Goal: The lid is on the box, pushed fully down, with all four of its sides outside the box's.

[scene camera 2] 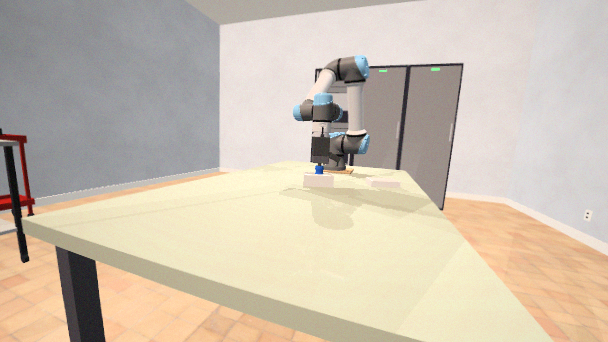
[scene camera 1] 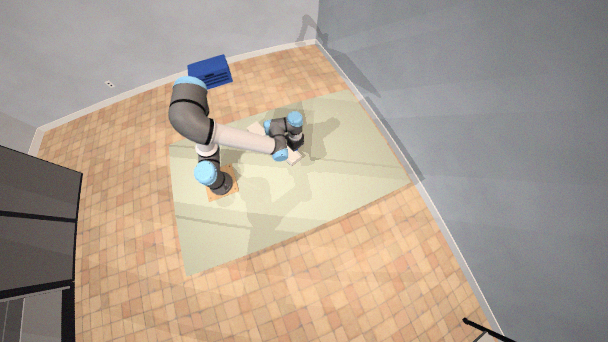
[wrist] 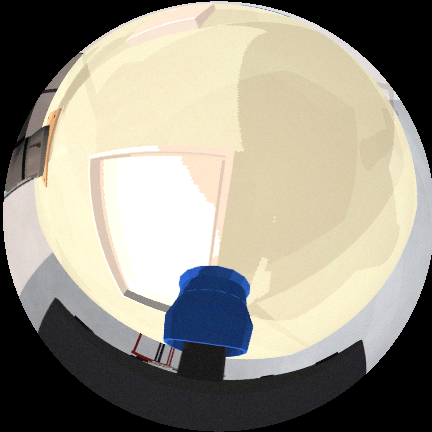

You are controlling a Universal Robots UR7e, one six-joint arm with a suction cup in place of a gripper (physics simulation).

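Places are measured from the arm's base along level axes (x ahead, y right, z down), in millimetres.
Where they show: hand, its tool point: (scene camera 2: 319,173) (wrist: 213,290); arm's base, origin of its link: (scene camera 2: 333,169) (scene camera 1: 221,183).
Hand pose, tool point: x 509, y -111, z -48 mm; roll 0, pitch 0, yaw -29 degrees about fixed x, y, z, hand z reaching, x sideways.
Observation:
Each offset is from my tool point to the top centre of the thing. Level surfaces: height alone.
The pale box {dx -39, dy +19, dz +8 mm} (scene camera 1: 294,157) (scene camera 2: 318,181) (wrist: 98,195) stands open side up on the table; in the wrist view its walls surround a bright floor. The pale, lower lid {dx -231, dy -224, dz +30 mm} (scene camera 1: 255,128) (scene camera 2: 383,183) (wrist: 172,17) lies flat on the table, apart from the box, to its right in scene camera 2. My gripper, a blue suction cup (scene camera 1: 295,148) (scene camera 2: 319,170) (wrist: 214,276), points down low over the box and hides part of its near edge in the wrist view. The cup carries nothing and is open. Whether it touches the box I cannot tell.
The arm's base stands on a wooden plate (scene camera 1: 211,195) (wrist: 54,125) on the pale green table {dz +56 mm} (scene camera 1: 215,250) (scene camera 2: 280,250). A blue chest (scene camera 1: 210,70) stands on the floor by the wall. A red cart (scene camera 2: 25,170) is at the far left in scene camera 2.

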